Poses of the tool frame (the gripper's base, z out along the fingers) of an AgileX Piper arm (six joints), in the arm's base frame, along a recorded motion.
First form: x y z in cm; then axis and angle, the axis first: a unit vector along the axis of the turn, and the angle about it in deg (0 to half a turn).
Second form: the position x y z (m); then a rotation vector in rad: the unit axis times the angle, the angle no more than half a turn. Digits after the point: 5 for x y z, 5 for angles.
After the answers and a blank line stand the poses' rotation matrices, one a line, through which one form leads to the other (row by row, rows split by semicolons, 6 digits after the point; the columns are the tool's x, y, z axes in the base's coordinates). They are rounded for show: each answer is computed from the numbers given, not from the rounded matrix.
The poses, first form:
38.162, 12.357, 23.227, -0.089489, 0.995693, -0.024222, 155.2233
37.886, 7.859, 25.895, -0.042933, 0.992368, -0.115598, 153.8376
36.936, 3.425, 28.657, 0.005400, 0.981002, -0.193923, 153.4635
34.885, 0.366, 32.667, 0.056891, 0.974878, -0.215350, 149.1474
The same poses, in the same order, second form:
0.38162, 0.12357, 0.23227, -0.24244, 2.69749, -0.06562
0.37886, 0.07859, 0.25895, -0.11527, 2.66448, -0.31038
0.36936, 0.03425, 0.28657, 0.01446, 2.62756, -0.51941
0.34885, 0.00366, 0.32667, 0.14809, 2.53772, -0.56058

-0.892669 -0.159854 0.421414; -0.180156 0.983601 -0.008512; -0.413142 -0.083519 -0.906829
-0.894050 -0.029877 0.446969; -0.131815 0.971146 -0.198749; -0.428134 -0.236608 -0.872191
-0.894595 0.096675 0.436296; -0.076602 0.928694 -0.362848; -0.440264 -0.358023 -0.823399
-0.852474 0.213513 0.477179; -0.007363 0.907796 -0.419347; -0.522717 -0.360996 -0.772301

